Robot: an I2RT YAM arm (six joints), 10 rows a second.
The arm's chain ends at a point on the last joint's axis. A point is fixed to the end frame.
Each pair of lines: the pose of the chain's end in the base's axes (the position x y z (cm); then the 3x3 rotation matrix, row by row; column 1 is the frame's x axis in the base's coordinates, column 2 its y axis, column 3 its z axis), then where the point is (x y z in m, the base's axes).
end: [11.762 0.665 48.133], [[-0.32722 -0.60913 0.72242], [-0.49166 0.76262 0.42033], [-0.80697 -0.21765 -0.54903]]
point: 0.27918 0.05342 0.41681
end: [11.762 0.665 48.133], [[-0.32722 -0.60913 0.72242], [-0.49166 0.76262 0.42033], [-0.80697 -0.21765 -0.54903]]
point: 0.27918 0.05342 0.41681
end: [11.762 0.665 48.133], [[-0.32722 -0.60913 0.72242], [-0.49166 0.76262 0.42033], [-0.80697 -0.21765 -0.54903]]
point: 0.27918 0.05342 0.41681
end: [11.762 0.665 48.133], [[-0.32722 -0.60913 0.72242], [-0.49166 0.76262 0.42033], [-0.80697 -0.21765 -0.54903]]
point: 0.27918 0.05342 0.41681
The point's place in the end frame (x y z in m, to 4 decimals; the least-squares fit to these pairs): -0.0238 -0.0487 0.1718
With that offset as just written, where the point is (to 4 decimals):
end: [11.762 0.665 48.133], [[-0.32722 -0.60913 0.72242], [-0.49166 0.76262 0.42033], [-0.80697 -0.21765 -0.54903]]
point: 0.2792 0.0534 0.4168
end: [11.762 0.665 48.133], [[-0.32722 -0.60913 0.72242], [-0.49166 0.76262 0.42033], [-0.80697 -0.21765 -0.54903]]
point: 0.2792 0.0534 0.4168
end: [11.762 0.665 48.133], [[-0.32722 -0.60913 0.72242], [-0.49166 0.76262 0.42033], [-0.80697 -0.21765 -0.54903]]
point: 0.2792 0.0534 0.4168
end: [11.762 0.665 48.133], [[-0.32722 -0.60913 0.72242], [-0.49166 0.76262 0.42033], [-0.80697 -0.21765 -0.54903]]
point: 0.2792 0.0534 0.4168
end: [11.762 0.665 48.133], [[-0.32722 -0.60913 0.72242], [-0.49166 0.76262 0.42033], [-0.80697 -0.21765 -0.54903]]
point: 0.2792 0.0534 0.4168
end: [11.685 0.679 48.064], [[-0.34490 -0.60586 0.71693], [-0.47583 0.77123 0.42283], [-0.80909 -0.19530 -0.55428]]
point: 0.2777 0.0532 0.4142
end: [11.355 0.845 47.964], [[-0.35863 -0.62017 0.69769], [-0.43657 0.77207 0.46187], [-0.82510 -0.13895 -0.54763]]
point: 0.2722 0.0606 0.4120
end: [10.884 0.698 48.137], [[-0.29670 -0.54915 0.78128], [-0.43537 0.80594 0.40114], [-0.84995 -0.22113 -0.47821]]
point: 0.2769 0.0470 0.4302
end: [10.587 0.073 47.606], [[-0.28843 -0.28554 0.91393], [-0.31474 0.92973 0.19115], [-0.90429 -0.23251 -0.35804]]
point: 0.2837 -0.0042 0.4474
